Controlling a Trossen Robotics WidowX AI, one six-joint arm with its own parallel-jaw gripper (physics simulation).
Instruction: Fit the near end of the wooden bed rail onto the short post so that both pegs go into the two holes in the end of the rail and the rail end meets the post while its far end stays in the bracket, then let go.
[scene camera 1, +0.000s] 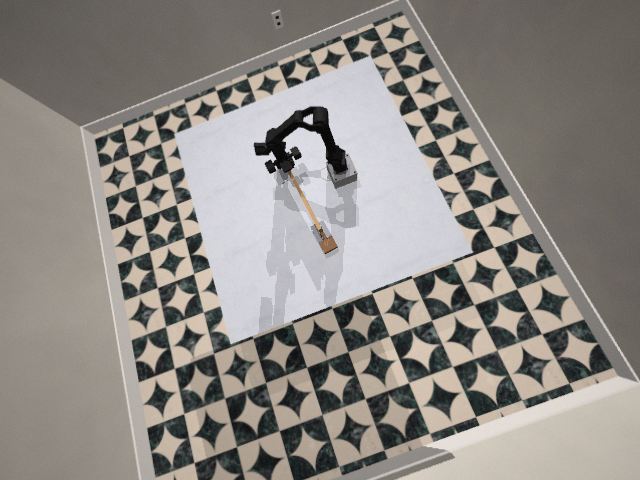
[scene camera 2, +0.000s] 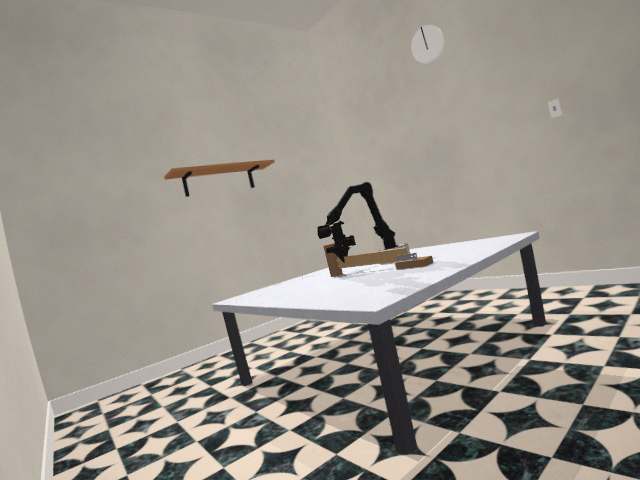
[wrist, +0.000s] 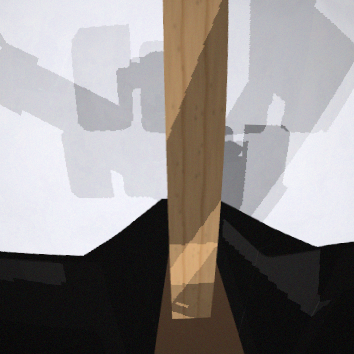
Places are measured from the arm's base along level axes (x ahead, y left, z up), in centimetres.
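Pixels of known places: gripper, fingertip midpoint: (scene camera 2: 345, 261) (wrist: 187, 206); arm's base, link origin: (scene camera 1: 340, 166) (scene camera 2: 391, 247).
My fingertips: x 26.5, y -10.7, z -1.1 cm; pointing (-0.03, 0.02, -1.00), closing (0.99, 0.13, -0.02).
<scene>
For each thing: its top centre in the pictures, then the offset to it from my fingertips. "*": a spot on its surface instead. Level surfaces: height alone.
- wooden rail, top centre: (scene camera 2: 369, 252) (scene camera 1: 300, 192) dx -2.3, dy +17.4, dz +2.9 cm
- short brown post, surface spot: (wrist: 197, 337) * dx +1.1, dy -5.6, dz +3.2 cm
- brown wooden block, top centre: (scene camera 2: 413, 259) (scene camera 1: 323, 236) dx -5.7, dy +41.9, dz -3.4 cm
- white table, surface height: dz -6.9 cm
The wooden rail (scene camera 1: 306, 202) (scene camera 2: 374, 256) (wrist: 195, 100) is a long light plank, raised above the table and nearly level. My black gripper (scene camera 1: 287, 168) (scene camera 2: 341, 254) (wrist: 187, 206) is shut on the rail close to its near end. The short brown post (scene camera 2: 336, 270) (wrist: 197, 337) stands upright at that end. In the wrist view the rail end lies against or very close to the post face; any small gap cannot be told. The pegs and holes are hidden. The rail's far end sits at the grey metal bracket (scene camera 1: 316, 232) (scene camera 2: 408, 257).
A brown wooden block (scene camera 1: 328, 245) (scene camera 2: 414, 262) lies by the bracket at the far end. The arm's grey base (scene camera 1: 343, 179) stands to one side of the rail on the white table (scene camera 1: 403, 206) (scene camera 2: 305, 297). A wall shelf (scene camera 2: 219, 169) hangs beyond the table.
</scene>
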